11 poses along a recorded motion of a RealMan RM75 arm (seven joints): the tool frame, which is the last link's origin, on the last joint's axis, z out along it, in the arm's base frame.
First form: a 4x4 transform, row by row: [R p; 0 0 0 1], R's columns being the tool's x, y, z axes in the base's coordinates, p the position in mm. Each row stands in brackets.
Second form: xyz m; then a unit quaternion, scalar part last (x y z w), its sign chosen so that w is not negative. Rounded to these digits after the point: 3 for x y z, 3 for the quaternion.
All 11 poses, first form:
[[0.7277, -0.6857, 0.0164, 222], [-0.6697, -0.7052, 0.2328, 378], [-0.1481, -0.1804, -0.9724, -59], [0, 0, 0, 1]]
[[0.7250, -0.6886, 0.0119, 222], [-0.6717, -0.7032, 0.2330, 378], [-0.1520, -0.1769, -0.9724, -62], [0, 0, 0, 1]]
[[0.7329, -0.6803, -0.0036, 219], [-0.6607, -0.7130, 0.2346, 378], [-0.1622, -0.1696, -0.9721, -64], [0, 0, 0, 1]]
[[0.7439, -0.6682, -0.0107, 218], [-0.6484, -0.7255, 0.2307, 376], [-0.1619, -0.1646, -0.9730, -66], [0, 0, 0, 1]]
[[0.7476, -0.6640, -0.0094, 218], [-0.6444, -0.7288, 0.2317, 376], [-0.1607, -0.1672, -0.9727, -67], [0, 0, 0, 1]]
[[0.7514, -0.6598, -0.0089, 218], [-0.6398, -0.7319, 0.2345, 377], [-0.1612, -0.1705, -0.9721, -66], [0, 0, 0, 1]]
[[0.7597, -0.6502, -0.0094, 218], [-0.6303, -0.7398, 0.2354, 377], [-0.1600, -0.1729, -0.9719, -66], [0, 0, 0, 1]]
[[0.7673, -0.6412, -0.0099, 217], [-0.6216, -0.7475, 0.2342, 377], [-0.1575, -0.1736, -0.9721, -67], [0, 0, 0, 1]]
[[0.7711, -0.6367, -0.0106, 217], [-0.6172, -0.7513, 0.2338, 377], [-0.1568, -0.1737, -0.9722, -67], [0, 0, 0, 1]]
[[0.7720, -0.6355, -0.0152, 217], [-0.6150, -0.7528, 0.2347, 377], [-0.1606, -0.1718, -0.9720, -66], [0, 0, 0, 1]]
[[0.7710, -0.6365, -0.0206, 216], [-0.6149, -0.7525, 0.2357, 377], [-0.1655, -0.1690, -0.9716, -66], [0, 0, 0, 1]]
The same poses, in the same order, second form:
0.222, 0.378, -0.059, -0.923, 0.367, 0.036, 0.112
0.222, 0.378, -0.062, -0.922, 0.369, 0.038, 0.111
0.219, 0.378, -0.064, -0.924, 0.363, 0.045, 0.109
0.218, 0.376, -0.066, -0.928, 0.355, 0.047, 0.107
0.218, 0.376, -0.067, -0.929, 0.352, 0.046, 0.107
0.218, 0.377, -0.066, -0.929, 0.350, 0.046, 0.109
0.218, 0.377, -0.066, -0.932, 0.344, 0.045, 0.110
0.217, 0.377, -0.067, -0.934, 0.338, 0.045, 0.109
0.217, 0.377, -0.067, -0.935, 0.335, 0.045, 0.109
0.217, 0.377, -0.066, -0.935, 0.334, 0.047, 0.109
0.216, 0.377, -0.066, -0.935, 0.335, 0.050, 0.108

